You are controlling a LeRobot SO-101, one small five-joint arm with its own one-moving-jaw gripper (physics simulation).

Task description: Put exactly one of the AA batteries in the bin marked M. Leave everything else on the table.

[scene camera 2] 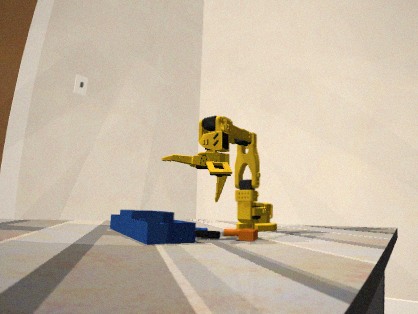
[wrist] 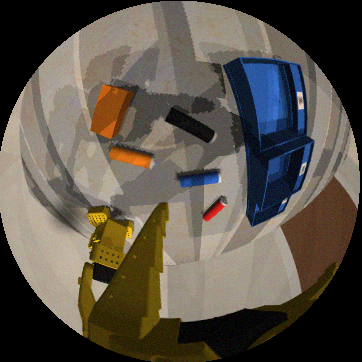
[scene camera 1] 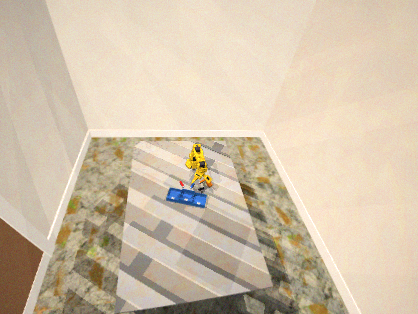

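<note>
Wrist view: an orange block battery (wrist: 112, 102), a black battery (wrist: 174, 116), a blue bin tray (wrist: 270, 95). Scene camera 2: blue bin tray (scene camera 2: 149, 227).
</note>
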